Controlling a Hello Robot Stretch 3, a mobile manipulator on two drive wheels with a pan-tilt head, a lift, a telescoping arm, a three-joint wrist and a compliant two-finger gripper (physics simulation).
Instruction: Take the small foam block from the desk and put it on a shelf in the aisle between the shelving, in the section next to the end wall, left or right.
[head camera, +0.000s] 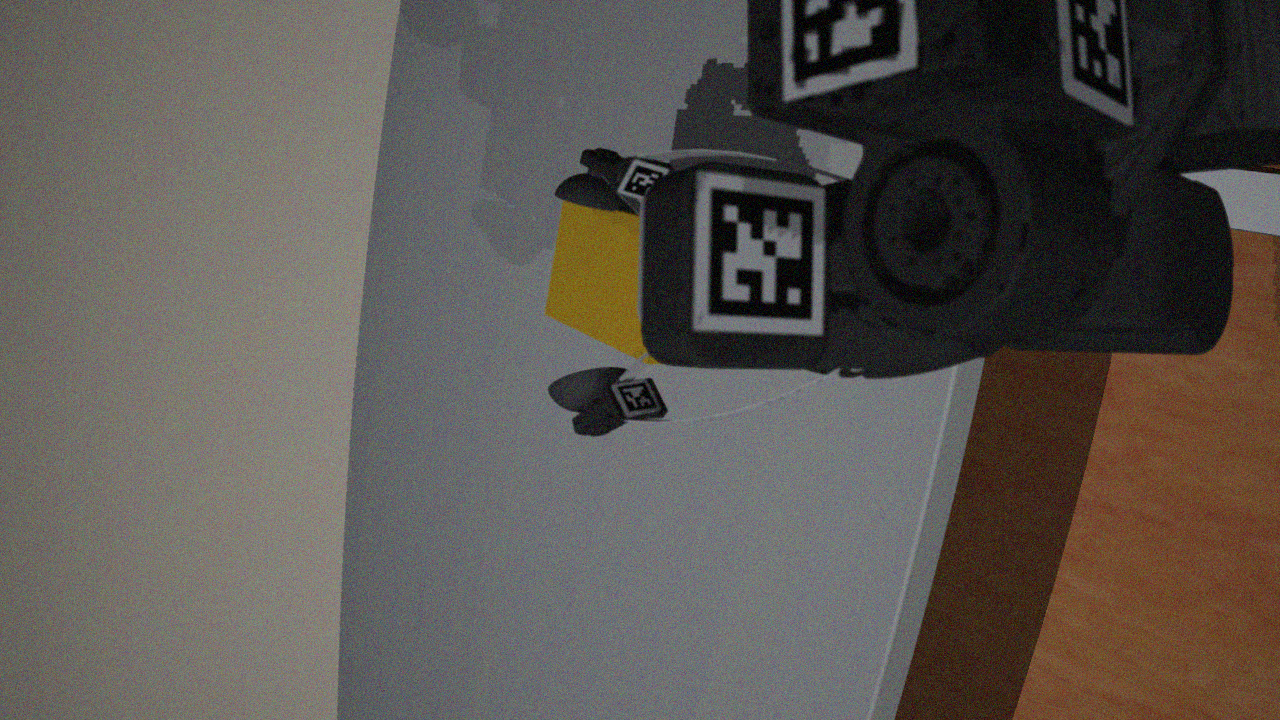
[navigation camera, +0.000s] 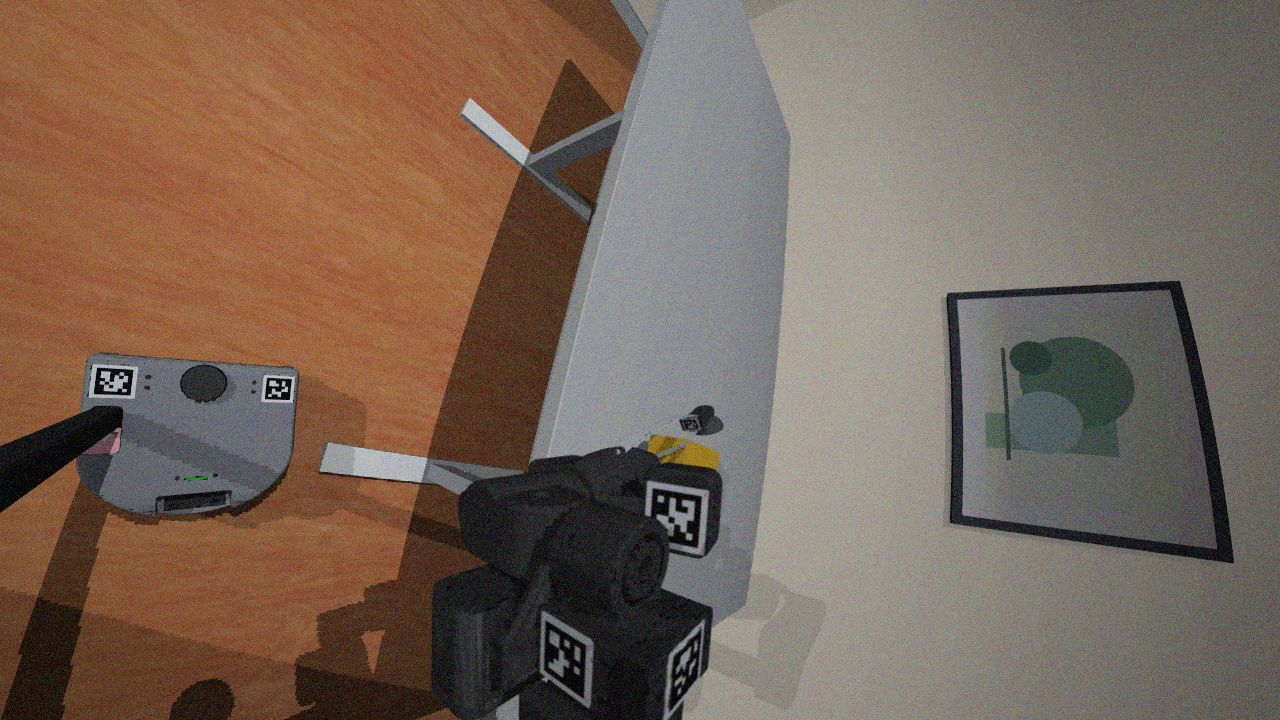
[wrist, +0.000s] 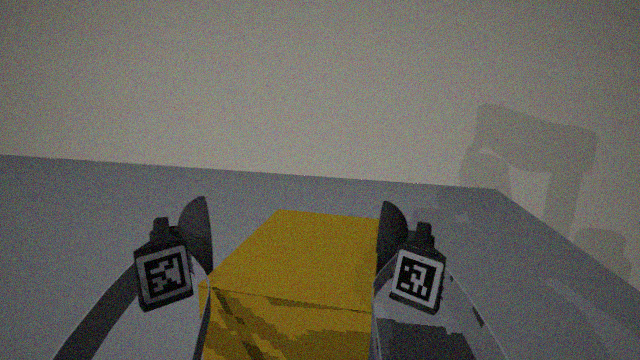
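Seen in the pictures: gripper, between the fingertips: (head camera: 572, 294) (navigation camera: 709, 462) (wrist: 294, 226); robot's base, origin of its link: (navigation camera: 205, 381).
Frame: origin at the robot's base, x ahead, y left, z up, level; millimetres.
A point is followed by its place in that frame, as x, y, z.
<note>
The small foam block (head camera: 595, 269) @(-35, -395, 1061) (navigation camera: 689, 452) @(-6, -360, 1061) (wrist: 298, 257) @(-27, -376, 1061) is yellow and sits between my gripper's two fingers. My gripper (head camera: 586, 287) @(-25, -419, 1058) (navigation camera: 693, 442) (wrist: 294, 226) @(-25, -419, 1058) is shut on the block and holds it a little above the grey desk top (head camera: 536, 555) @(158, -634, 950) (navigation camera: 679, 270) @(247, -507, 950) (wrist: 76, 198) @(356, -811, 950), near the desk's far edge by the wall. In the wrist view both finger pads press on the block's sides. The wrist body hides part of the block in the head and navigation views.
A beige wall (head camera: 179, 357) @(14, -1073, 1152) (wrist: 298, 74) @(-28, -1063, 1187) runs right behind the desk, with a framed picture (navigation camera: 1036, 410) @(52, -1057, 1540) on it. The wooden floor (head camera: 1163, 537) @(249, -518, 1) (navigation camera: 315, 193) @(526, -162, 1) lies on the desk's near side. Grey desk legs (navigation camera: 493, 132) stick out below. My base (navigation camera: 213, 433) @(-99, -22, 160) is at the left.
</note>
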